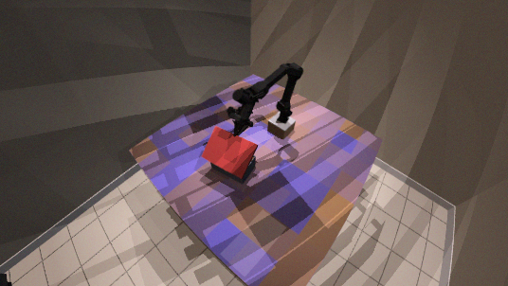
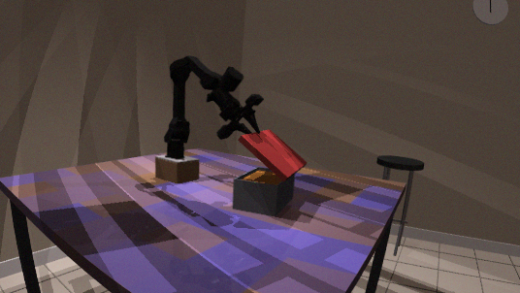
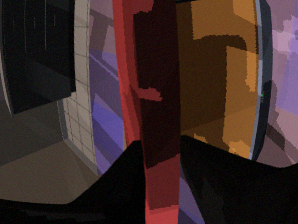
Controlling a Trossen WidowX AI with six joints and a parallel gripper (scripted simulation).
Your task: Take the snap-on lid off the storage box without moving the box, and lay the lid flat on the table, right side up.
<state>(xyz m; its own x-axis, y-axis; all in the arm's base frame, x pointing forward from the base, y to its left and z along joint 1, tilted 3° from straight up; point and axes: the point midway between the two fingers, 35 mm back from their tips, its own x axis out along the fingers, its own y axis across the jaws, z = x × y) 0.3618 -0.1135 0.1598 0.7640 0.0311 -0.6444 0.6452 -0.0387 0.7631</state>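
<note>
Right now the red lid is 7 cm ahead of my gripper tip and 4 cm below it. The rest, counted from my gripper tip: dark grey storage box: 4 cm ahead, 17 cm below.
</note>
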